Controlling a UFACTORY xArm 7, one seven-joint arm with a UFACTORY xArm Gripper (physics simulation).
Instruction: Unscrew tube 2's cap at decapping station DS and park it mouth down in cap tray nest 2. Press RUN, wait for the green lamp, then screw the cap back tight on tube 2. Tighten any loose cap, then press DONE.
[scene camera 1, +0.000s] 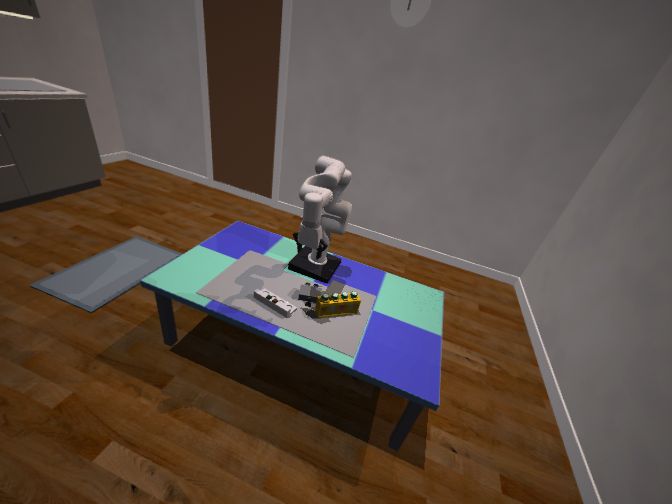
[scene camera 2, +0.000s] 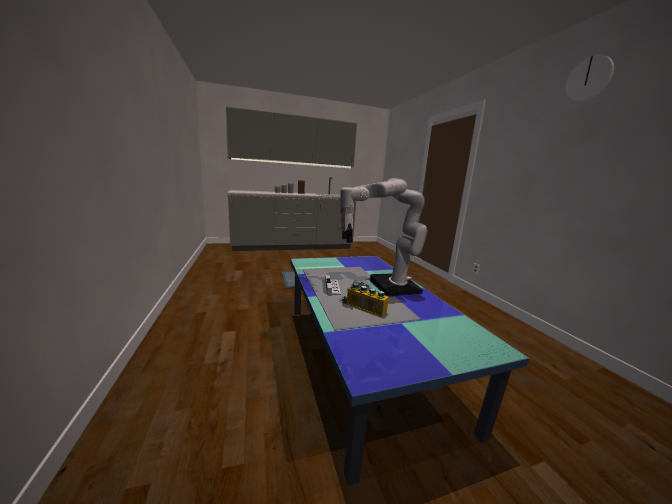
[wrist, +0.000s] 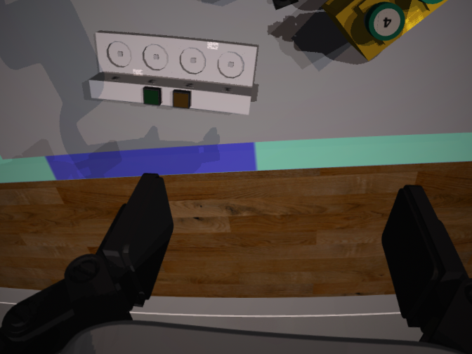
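My gripper (scene camera 1: 309, 253) (scene camera 2: 347, 236) (wrist: 277, 206) is open and empty, high above the table. A yellow rack (scene camera 1: 339, 309) (scene camera 2: 367, 302) (wrist: 364, 48) holds several tubes with green-rimmed caps; the cap marked 4 (wrist: 385, 21) shows at the wrist view's top right. Tube 2's number cannot be read. The white cap tray (scene camera 1: 283, 308) (scene camera 2: 329, 289) (wrist: 174, 61) shows several round nests without caps. A dark green button (wrist: 152, 96) and a brown-orange button (wrist: 181, 99) are on its front strip; neither label is readable. A dark fixture (scene camera 1: 307, 297) stands beside the rack; whether it is DS is unclear.
A grey mat (scene camera 1: 331, 329) (scene camera 2: 347, 321) (wrist: 310, 112) lies under the tray and rack on the blue and green table (scene camera 1: 404, 347) (scene camera 2: 379, 358) (wrist: 350, 152). The arm's black base (scene camera 1: 303, 265) (scene camera 2: 382, 286) stands behind the mat. Small dark and green items (scene camera 1: 312, 284) lie between base and rack.
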